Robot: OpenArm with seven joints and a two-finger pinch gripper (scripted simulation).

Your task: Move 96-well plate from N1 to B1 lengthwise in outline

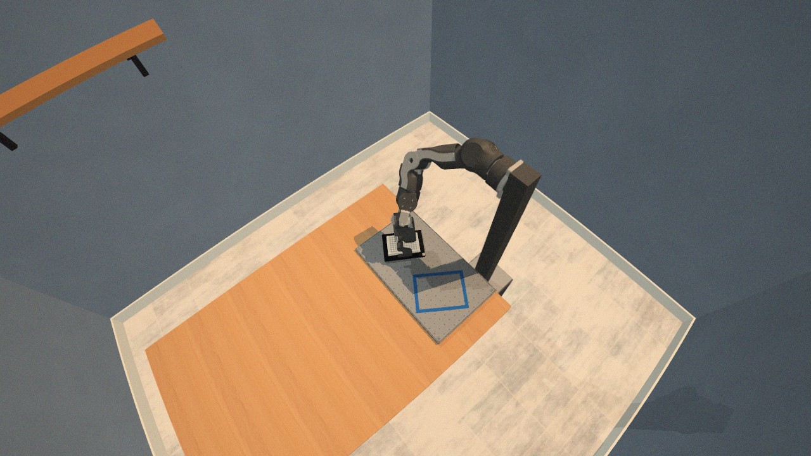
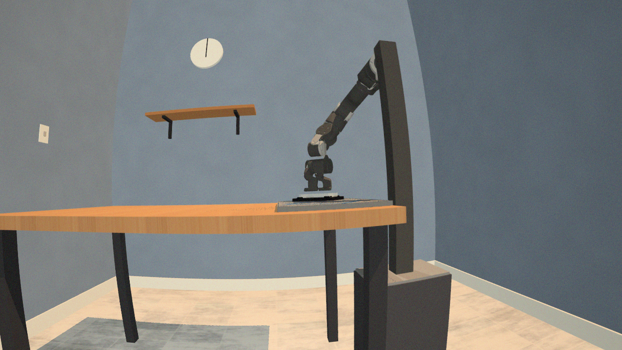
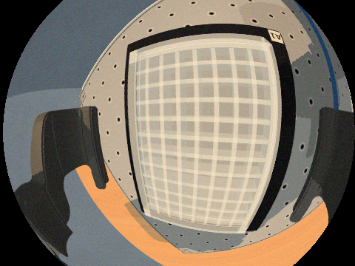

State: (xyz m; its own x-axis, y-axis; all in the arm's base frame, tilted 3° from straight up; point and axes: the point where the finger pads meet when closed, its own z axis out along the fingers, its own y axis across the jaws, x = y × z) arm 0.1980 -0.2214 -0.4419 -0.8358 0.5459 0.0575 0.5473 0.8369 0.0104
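Now: the 96-well plate 2 cm below my hand. The rest, counted from my hand: black plate nest: 3 cm below.
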